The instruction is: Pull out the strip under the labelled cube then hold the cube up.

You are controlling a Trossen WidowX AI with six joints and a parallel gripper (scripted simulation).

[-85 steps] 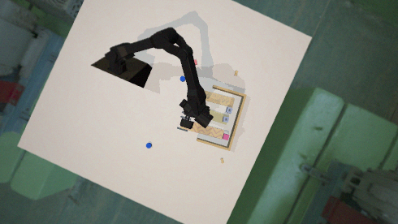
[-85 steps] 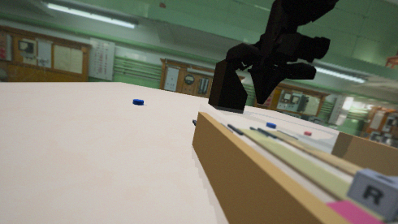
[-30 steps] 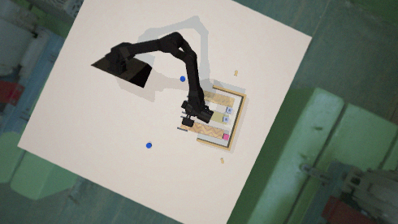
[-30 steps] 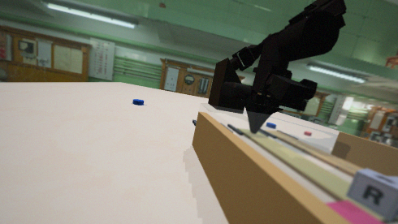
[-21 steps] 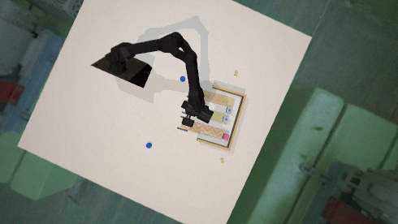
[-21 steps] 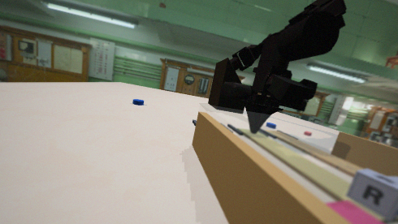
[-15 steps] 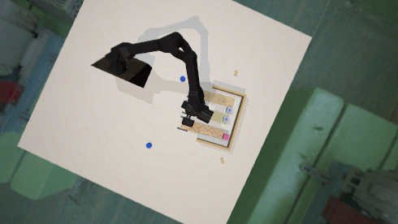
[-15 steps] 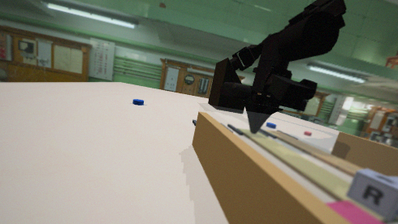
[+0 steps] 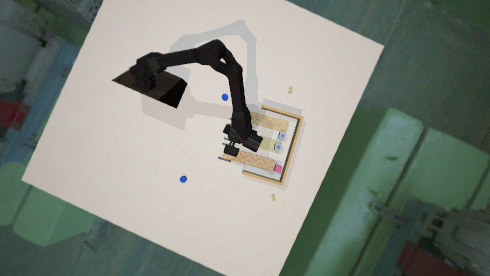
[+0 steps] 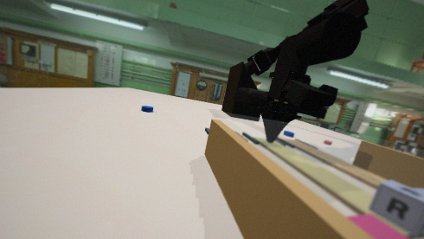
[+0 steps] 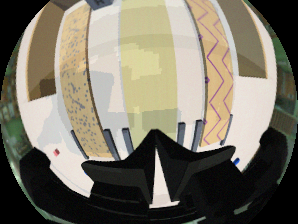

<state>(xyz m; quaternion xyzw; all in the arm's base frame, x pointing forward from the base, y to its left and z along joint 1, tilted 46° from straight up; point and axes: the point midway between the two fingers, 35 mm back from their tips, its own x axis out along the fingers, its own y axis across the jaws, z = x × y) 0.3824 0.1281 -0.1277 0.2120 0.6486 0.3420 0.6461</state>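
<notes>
My gripper tip is now 9 cm short of the yellow strip and 2 cm to the right of it.
</notes>
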